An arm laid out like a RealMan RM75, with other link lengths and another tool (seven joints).
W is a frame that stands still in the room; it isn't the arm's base.
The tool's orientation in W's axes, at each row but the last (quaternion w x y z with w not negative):
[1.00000, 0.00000, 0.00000, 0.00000]
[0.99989, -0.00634, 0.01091, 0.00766]
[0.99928, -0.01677, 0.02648, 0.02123]
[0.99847, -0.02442, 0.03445, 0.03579]
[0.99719, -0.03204, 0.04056, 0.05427]
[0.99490, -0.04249, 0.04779, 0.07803]
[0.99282, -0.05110, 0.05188, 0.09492]
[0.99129, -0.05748, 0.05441, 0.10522]
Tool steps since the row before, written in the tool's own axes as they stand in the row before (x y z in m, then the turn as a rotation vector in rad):
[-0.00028, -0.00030, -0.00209, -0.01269, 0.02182, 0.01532]
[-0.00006, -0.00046, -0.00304, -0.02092, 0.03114, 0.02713]
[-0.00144, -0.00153, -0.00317, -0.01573, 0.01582, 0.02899]
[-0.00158, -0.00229, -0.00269, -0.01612, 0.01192, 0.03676]
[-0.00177, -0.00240, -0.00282, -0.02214, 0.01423, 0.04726]
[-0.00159, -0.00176, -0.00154, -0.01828, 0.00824, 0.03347]
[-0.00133, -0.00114, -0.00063, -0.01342, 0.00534, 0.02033]
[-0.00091, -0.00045, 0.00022, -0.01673, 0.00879, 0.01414]
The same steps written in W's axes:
[-0.00028, -0.00030, -0.00209, -0.01269, 0.02182, 0.01532]
[-0.00012, -0.00050, -0.00303, -0.02080, 0.03116, 0.02719]
[-0.00154, -0.00170, -0.00304, -0.01487, 0.01615, 0.02926]
[-0.00159, -0.00253, -0.00246, -0.01445, 0.01263, 0.03721]
[-0.00171, -0.00276, -0.00251, -0.01986, 0.01501, 0.04803]
[-0.00142, -0.00211, -0.00123, -0.01633, 0.00843, 0.03442]
[-0.00114, -0.00143, -0.00037, -0.01224, 0.00502, 0.02114]
[-0.00077, -0.00059, 0.00037, -0.01679, 0.00693, 0.01507]

